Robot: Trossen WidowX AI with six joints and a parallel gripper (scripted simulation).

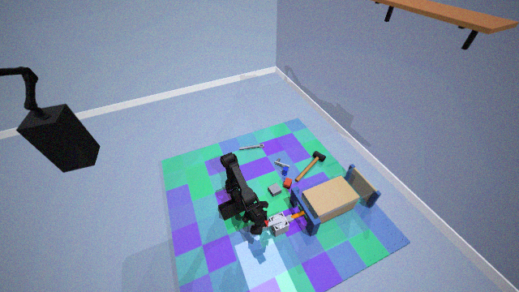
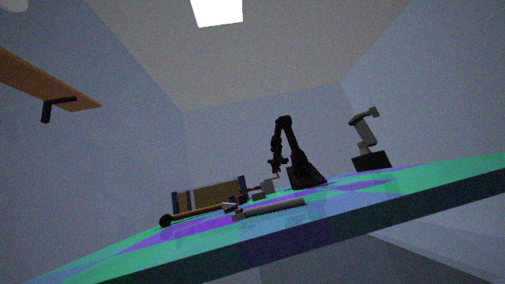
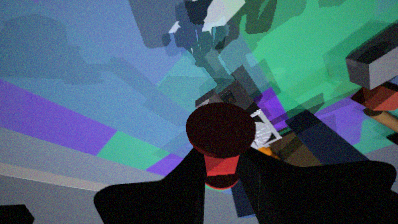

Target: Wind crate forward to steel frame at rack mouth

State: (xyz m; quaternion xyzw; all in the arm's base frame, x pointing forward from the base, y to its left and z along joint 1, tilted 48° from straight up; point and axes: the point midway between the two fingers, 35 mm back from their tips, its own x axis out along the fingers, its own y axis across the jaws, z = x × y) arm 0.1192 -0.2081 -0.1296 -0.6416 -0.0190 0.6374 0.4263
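The red-knobbed crank handle is 30 mm below my gripper tip, 20 mm ahead of it and 10 mm to the left of it. Also, from my gripper tip: blue steel frame 250 mm ahead, 30 mm to the left, 30 mm below; dark red knob 10 mm to the left, 10 mm behind; grey hand winch 100 mm below, 70 mm ahead.
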